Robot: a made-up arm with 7 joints. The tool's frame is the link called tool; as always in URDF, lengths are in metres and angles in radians. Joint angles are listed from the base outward.
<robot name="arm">
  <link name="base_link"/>
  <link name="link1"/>
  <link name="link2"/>
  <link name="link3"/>
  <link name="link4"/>
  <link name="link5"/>
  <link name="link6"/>
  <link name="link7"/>
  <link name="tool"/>
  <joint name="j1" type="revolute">
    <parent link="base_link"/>
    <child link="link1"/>
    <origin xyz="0 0 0.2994" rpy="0 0 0"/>
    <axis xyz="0 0 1"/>
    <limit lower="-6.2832" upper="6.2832"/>
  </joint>
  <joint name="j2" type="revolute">
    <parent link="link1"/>
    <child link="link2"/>
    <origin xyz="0 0 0" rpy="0 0 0"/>
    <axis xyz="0 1 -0.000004"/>
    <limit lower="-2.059" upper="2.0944"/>
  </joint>
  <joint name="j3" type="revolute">
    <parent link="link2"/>
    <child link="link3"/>
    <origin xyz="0 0 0.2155" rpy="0 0 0"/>
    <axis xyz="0 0 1"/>
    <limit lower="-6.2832" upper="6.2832"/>
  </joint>
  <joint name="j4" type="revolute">
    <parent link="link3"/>
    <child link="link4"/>
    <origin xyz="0.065 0 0" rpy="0 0 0"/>
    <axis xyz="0 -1 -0.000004"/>
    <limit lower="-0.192" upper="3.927"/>
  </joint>
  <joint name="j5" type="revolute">
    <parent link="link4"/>
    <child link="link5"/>
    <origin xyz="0.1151 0 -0.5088" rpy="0 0 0"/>
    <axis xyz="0 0.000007 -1"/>
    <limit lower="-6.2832" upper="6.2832"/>
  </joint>
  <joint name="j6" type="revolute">
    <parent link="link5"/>
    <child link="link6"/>
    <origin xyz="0 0 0" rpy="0 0 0"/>
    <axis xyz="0 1 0.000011"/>
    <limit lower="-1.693" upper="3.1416"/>
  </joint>
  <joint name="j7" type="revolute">
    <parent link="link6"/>
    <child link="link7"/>
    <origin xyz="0.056 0 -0.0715" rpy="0 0 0"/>
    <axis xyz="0 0.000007 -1"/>
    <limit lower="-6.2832" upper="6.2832"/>
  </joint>
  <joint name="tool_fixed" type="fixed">
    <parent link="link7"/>
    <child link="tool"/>
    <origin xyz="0 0 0" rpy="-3.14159 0 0"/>
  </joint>
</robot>
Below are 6 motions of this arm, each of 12 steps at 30 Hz.
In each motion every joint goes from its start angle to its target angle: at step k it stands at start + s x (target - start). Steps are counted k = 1, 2, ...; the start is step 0. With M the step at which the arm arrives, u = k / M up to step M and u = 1 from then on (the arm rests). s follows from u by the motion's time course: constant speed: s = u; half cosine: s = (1 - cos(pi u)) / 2; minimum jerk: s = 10 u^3 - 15 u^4 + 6 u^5.
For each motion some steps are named. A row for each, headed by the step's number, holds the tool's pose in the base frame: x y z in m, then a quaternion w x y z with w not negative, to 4 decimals.
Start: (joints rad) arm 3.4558 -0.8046 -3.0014 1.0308 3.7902 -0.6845 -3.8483
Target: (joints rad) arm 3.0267 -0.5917 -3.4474 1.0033 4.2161 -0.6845 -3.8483
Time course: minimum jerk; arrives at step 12
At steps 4, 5, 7, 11, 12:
4: 0.3512 0.1670 -0.0842 0.2194 -0.9531 -0.1405 0.1541
5: 0.3807 0.1198 -0.0755 0.2193 -0.9656 -0.0658 0.1237
7: 0.4261 0.0022 -0.0501 0.2163 -0.9696 0.1033 0.0498
11: 0.4375 -0.1402 -0.0129 0.2069 -0.9345 0.2869 -0.0399
12: 0.4374 -0.1424 -0.0123 0.2067 -0.9337 0.2896 -0.0413

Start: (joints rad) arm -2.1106 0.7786 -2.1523 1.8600 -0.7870 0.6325 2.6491
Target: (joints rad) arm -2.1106 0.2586 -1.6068 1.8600 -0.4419 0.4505 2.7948
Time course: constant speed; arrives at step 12
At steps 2, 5, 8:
2: -0.5123 0.1876 0.8649 0.8211 -0.5635 -0.0688 0.0585
5: -0.5371 0.2100 0.8348 0.7539 -0.6292 -0.0871 0.1679
8: -0.5578 0.2167 0.8121 0.6712 -0.6804 -0.0937 0.2788

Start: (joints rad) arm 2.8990 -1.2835 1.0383 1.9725 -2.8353 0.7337 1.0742
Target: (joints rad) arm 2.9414 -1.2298 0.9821 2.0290 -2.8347 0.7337 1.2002
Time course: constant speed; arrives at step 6
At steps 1, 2, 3, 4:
1: 0.3302 -0.5770 0.7454 0.7339 -0.0189 0.4280 -0.5272
2: 0.3352 -0.5691 0.7535 0.7427 -0.0211 0.4244 -0.5176
3: 0.3400 -0.5611 0.7616 0.7513 -0.0232 0.4209 -0.5078
4: 0.3446 -0.5530 0.7696 0.7597 -0.0255 0.4175 -0.4980

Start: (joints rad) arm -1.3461 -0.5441 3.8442 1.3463 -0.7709 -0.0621 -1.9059
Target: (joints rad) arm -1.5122 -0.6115 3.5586 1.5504 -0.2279 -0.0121 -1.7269
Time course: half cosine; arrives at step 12
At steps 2, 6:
2: -0.5554 0.4398 0.2589 0.1103 0.6627 -0.5697 -0.4735
6: -0.4583 0.5658 0.2623 0.1092 0.5019 -0.7166 -0.4718

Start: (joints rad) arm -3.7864 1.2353 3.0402 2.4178 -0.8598 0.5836 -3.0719
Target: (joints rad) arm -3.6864 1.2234 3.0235 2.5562 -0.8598 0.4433 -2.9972
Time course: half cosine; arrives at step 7
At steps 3, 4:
3: -0.5125 0.3217 0.8733 0.7681 0.2455 -0.0904 -0.5844
4: -0.5288 0.3199 0.8606 0.7773 0.2371 -0.1147 -0.5713

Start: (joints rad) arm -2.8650 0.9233 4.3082 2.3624 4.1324 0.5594 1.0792
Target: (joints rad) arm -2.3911 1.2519 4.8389 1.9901 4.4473 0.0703 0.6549
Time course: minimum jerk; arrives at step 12
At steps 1, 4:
1: -0.5678 0.2321 0.8533 0.0499 0.1735 -0.0580 -0.9819
4: -0.6361 0.2146 0.7700 0.0818 0.2311 -0.1496 -0.9579

